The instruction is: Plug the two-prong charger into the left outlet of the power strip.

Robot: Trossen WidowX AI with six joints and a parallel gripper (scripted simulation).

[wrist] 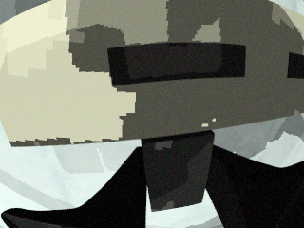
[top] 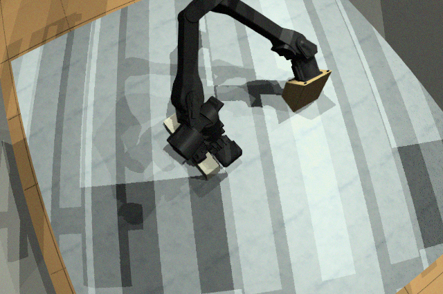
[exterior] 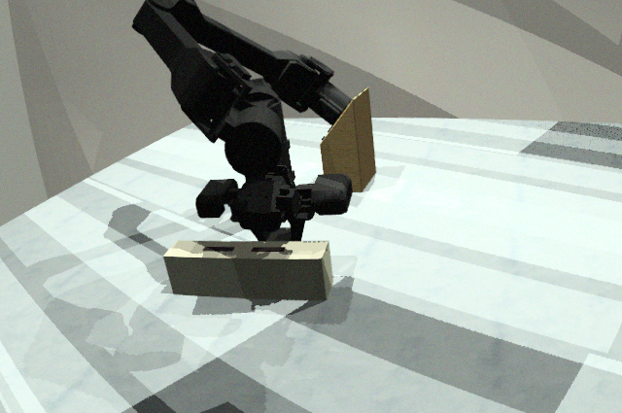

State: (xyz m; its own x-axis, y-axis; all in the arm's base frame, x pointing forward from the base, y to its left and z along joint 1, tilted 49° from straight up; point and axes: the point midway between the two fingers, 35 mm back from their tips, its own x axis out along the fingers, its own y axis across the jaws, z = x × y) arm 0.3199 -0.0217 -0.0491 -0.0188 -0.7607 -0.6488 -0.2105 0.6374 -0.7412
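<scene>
My gripper tip is now 2 cm short of the black two-prong charger and 1 cm below it.
</scene>
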